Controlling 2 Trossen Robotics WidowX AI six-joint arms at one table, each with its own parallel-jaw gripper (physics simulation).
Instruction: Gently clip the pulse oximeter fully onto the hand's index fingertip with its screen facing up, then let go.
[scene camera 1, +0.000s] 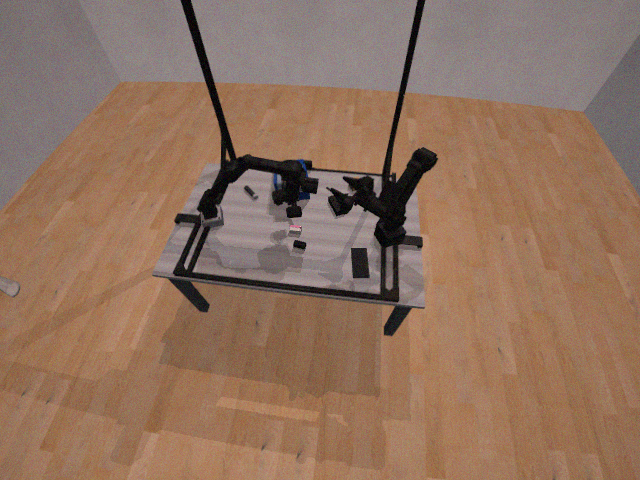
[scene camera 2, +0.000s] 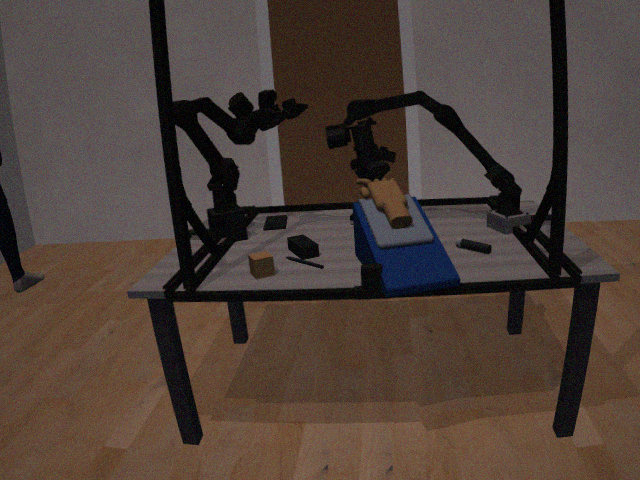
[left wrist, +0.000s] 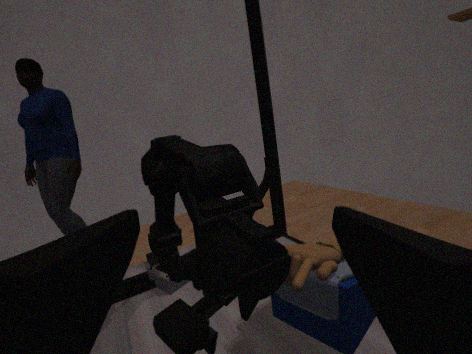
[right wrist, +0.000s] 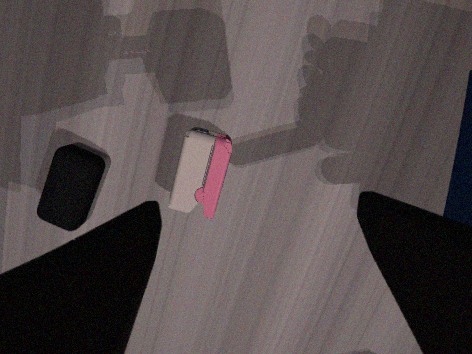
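Where they show: left gripper, fingertip midpoint: (scene camera 1: 337, 182) (scene camera 2: 299, 109) (left wrist: 237, 218); right gripper, fingertip midpoint: (left wrist: 228, 335) (right wrist: 259, 208); left arm's base, link origin: (scene camera 1: 391, 227) (scene camera 2: 225, 209); right arm's base, link origin: (scene camera 1: 210, 213) (scene camera 2: 508, 212).
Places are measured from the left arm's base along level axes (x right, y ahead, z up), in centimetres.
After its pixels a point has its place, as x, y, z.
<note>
The pulse oximeter (scene camera 1: 295, 229) {19.5, 39.6, -6.4} (right wrist: 192, 172) {20.0, 39.8, -6.4}, white and pink, lies on its side on the table; its white and pink halves show side by side and its screen is not visible. The tan hand (scene camera 2: 387, 198) {46.0, 31.2, 6.7} (left wrist: 312, 261) {36.0, 30.6, 9.6} rests on a grey pad on a blue sloped stand (scene camera 2: 413, 268) {63.5, 27.1, -5.3} (left wrist: 315, 320) {38.8, 31.9, -4.6}. Its index fingertip carries nothing that I can make out. My right gripper (right wrist: 259, 208) {23.5, 39.9, 2.7} is open and empty, pointing down above the table near the oximeter; its fingers are hidden in scene camera 2. My left gripper (scene camera 1: 335, 183) {8.6, 24.2, 28.7} is open and empty, held high.
A small black block (scene camera 1: 299, 244) {10.8, 40.6, -6.4} (right wrist: 71, 187) {12.0, 40.6, -6.2} lies beside the oximeter. A black box (scene camera 2: 303, 246) {32.1, 13.2, -6.0}, a pen (scene camera 2: 305, 262) {36.4, 11.8, -8.9} and a tan cube (scene camera 2: 261, 264) {39.2, -0.5, -6.0} lie left of the stand in scene camera 2. A dark cylinder (scene camera 2: 474, 245) {54.1, 52.7, -7.6} lies right; a flat black slab (scene camera 1: 360, 262) {-7.1, 18.1, -8.7} lies near the left arm.
</note>
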